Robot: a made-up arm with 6 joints.
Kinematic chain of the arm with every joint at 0, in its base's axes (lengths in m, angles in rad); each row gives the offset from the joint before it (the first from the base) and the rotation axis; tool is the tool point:
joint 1: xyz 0 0 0.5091 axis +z
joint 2: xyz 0 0 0 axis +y
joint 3: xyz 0 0 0.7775 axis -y
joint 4: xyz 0 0 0 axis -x
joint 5: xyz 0.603 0 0 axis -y
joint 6: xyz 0 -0.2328 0 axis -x
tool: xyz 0 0 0
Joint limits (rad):
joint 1: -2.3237..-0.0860
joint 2: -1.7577..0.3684
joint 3: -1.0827..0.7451
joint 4: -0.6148..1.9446
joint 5: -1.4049..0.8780
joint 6: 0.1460..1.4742
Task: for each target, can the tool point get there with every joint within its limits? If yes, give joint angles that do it. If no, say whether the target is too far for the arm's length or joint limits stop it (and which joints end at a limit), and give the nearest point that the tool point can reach.
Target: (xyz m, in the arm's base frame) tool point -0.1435 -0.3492 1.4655
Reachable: yes | joints -1.3048 -0.3432 0.0942 -0.1482 0.0502 1.2077
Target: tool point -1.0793 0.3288 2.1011
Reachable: no: too far | nearest point -0.7673 0.2337 1.6408 | short by 0.564 m
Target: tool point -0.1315 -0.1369 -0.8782
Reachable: no: joint limits stop it (at a limit: joint 2, joint 4) | nearest point -0.2131 -0.2219 0.6178 | short by 1.501 m
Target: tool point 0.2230 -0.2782 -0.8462
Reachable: no: joint limits stop it (at a limit: joint 2, joint 4) | nearest point 0.2142 -0.2673 0.6167 | short by 1.463 m
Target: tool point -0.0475 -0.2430 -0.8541
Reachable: no: joint limits stop it (at a limit: joint 2, joint 4) | nearest point -0.0612 -0.3130 0.6171 | short by 1.473 m
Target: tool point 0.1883 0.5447 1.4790
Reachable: yes | joints -1.8828 -1.1241 -0.1159 1.6225 -1.0604 0.6176
